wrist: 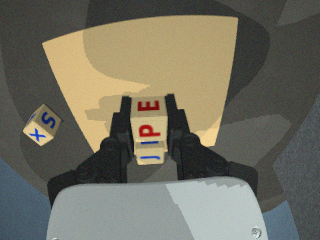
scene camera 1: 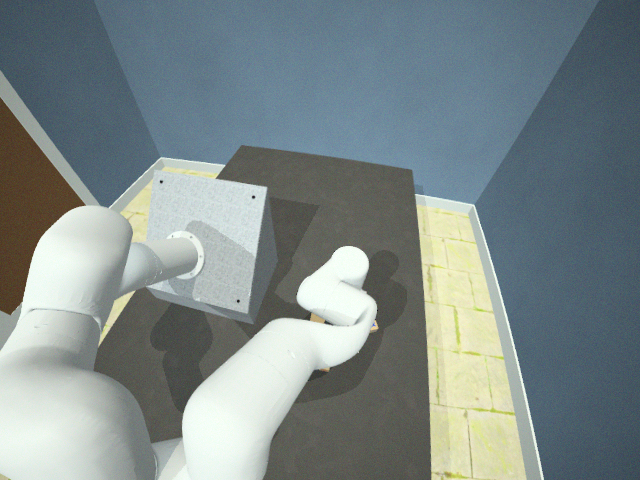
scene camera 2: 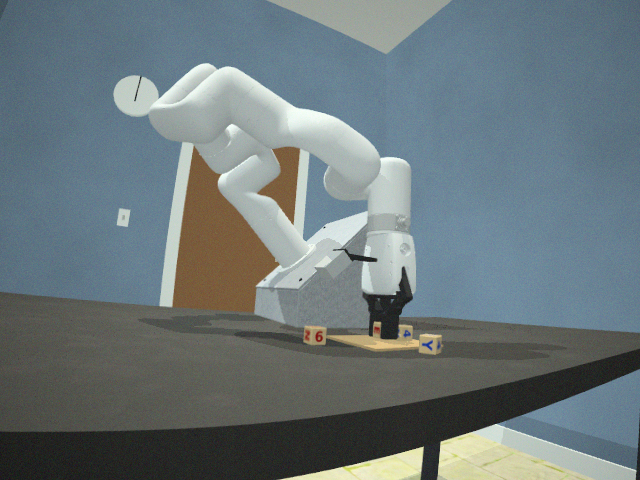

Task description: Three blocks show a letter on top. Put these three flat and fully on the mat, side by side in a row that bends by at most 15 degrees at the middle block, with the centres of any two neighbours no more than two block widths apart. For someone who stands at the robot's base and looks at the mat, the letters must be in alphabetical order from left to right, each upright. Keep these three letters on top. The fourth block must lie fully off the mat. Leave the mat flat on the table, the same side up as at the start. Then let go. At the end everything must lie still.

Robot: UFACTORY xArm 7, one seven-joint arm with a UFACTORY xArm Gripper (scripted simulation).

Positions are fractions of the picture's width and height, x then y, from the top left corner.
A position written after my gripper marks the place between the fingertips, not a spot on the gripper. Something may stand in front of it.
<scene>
I see my gripper (wrist: 0.46,0.45) and a tan mat (scene camera 2: 0.57,0.71).
The tan mat also shows in the wrist view (wrist: 0.60,0.24).
</scene>
